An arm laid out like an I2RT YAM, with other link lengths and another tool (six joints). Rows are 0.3 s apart.
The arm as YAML. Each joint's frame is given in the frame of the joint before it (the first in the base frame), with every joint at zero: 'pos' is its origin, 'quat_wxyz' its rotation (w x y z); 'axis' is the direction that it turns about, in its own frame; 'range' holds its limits. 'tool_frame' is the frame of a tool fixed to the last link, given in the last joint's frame.
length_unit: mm
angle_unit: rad
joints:
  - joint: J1
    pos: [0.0, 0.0, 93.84]
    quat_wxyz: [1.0, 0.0, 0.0, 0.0]
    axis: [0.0, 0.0, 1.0]
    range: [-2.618, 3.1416]
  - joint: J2
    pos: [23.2, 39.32, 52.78]
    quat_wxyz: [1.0, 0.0, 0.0, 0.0]
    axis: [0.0, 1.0, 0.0]
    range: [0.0, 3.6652]
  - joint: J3
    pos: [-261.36, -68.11, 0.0]
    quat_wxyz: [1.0, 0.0, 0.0, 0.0]
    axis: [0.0, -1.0, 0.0]
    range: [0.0, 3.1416]
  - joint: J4
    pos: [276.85, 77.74, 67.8]
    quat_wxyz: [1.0, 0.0, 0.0, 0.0]
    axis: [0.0, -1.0, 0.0]
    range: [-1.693, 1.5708]
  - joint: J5
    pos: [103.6, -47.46, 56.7]
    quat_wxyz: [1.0, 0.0, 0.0, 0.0]
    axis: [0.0, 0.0, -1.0]
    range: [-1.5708, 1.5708]
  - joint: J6
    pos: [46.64, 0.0, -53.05]
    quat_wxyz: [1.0, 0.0, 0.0, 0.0]
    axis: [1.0, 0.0, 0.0]
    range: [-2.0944, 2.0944]
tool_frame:
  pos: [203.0, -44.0, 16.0]
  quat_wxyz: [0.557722, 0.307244, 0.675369, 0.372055]
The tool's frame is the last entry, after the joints.
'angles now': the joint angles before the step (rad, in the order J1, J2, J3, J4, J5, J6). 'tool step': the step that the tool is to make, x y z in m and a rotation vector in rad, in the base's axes. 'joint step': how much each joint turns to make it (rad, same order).
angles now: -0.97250 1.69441 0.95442 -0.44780 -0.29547 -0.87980
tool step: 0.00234 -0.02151 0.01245 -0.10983 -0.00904 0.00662
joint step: -0.00005 -0.02535 -0.03761 0.10015 0.04673 -0.02967
